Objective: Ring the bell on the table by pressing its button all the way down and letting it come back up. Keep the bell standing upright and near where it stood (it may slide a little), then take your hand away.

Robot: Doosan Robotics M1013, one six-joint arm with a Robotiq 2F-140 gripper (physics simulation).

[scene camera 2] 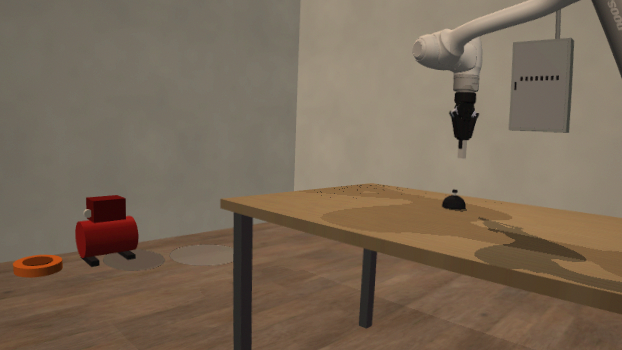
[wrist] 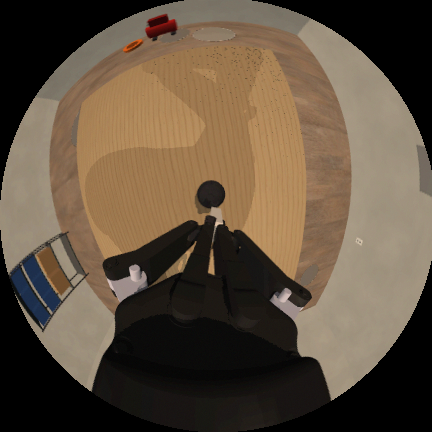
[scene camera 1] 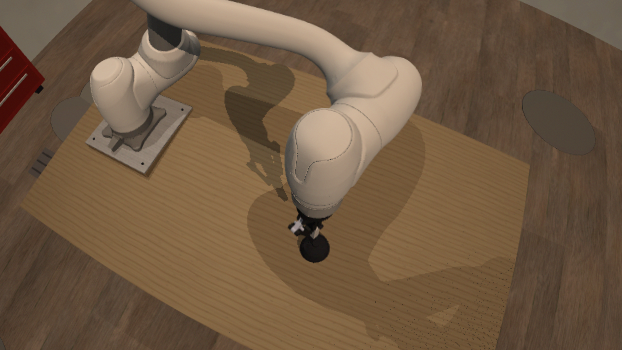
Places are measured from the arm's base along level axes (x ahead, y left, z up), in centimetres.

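Where they show: gripper, fingertip midpoint: (scene camera 2: 461, 158) (wrist: 214, 214) (scene camera 1: 311, 233); arm's base, link origin: (scene camera 1: 134, 124).
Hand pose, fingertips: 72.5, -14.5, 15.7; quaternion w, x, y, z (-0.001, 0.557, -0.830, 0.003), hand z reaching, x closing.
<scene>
Each offset is from my fingertips to the top centre of the thing, as dx, dy, dz. Level surfaces: height alone.
A black domed bell @[+1.2, +1.0, -11.6] (scene camera 1: 314, 249) (scene camera 2: 454, 203) (wrist: 210, 194) stands upright on the wooden table @[dz -18.2] (scene camera 1: 190, 175) (scene camera 2: 300, 215) (wrist: 150, 125). Its small button @[+1.2, +1.0, -11.6] (scene camera 2: 454, 191) stands up above the dome in scene camera 2, with a short light stem under it. My gripper (scene camera 1: 309, 231) (scene camera 2: 461, 149) (wrist: 214, 214) is shut with nothing between its fingers. It points down and hangs well above the bell, apart from it, in scene camera 2. In the wrist view the fingertips show just below the bell, and the button cannot be made out against the dome.
The arm's base plate (scene camera 1: 172, 117) is fixed at the table's far left in scene camera 1. A red compressor (scene camera 2: 106, 235) (wrist: 161, 27) and an orange ring (scene camera 2: 37, 271) (wrist: 133, 46) are on the floor beyond the table. A grey cabinet (scene camera 2: 540, 100) hangs on the wall.
</scene>
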